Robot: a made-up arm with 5 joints.
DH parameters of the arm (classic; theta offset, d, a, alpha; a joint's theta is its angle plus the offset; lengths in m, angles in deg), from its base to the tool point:
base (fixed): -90 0.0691 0 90
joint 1: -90 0.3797 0.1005 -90
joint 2: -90 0.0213 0.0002 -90
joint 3: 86.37 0 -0.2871 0
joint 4: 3.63 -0.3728 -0.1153 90
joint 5: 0 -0.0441 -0.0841 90
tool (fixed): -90 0.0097 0 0
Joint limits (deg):
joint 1: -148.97..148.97
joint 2: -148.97..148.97
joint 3: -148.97..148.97
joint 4: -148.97..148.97
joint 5: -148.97..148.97
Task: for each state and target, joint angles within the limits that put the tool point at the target. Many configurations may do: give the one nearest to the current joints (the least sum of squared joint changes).
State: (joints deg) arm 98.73 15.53 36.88 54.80 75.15
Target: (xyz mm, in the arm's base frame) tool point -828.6 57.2 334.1
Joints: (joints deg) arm 60.40 27.16 34.01 102.04 69.74
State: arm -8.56 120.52 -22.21 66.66 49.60
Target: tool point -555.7 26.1 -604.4
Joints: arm -40.41 140.37 5.39 59.75 49.22
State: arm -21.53 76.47 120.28 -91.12 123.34
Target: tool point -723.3 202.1 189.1
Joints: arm 17.81 29.67 148.97 -102.59 147.05
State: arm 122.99 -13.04 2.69 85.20 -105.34
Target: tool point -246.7 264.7 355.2
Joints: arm 108.92 -27.32 -13.81 93.04 -109.70
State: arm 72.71 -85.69 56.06 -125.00 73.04
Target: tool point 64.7 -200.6 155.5
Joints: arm 58.51 -98.91 49.69 -138.97 49.41
